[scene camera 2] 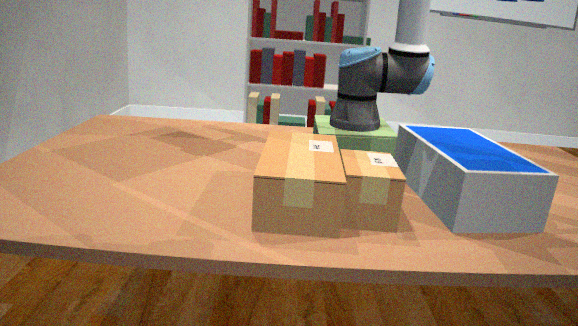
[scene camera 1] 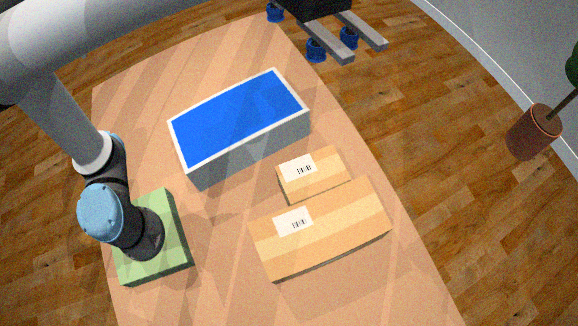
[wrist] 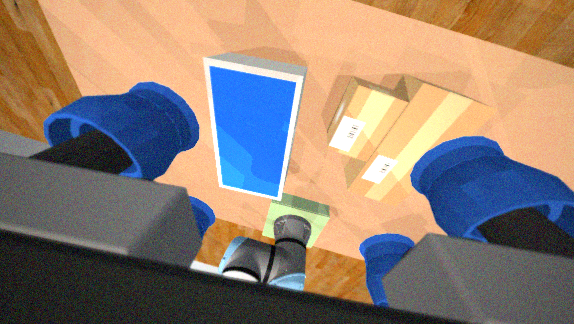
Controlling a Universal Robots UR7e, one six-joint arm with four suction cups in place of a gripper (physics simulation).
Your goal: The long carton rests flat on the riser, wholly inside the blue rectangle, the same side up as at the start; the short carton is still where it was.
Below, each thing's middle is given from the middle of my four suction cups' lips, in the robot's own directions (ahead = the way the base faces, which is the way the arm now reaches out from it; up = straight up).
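Labels:
The grey riser with blue rectangle [scene camera 2: 473, 184] is 370 mm below my suction cup, 170 mm behind it and 130 mm to the left of it. As for the long carton [scene camera 1: 301, 238], it is 250 mm to the right of my suction cup, 130 mm behind it and 370 mm below it; going by their middles, of the things named here the long carton is the farthest from my suction cup. And then there is the short carton [scene camera 2: 375, 185]: my suction cup is 80 mm past it, 120 mm to the left of it and 370 mm above it.

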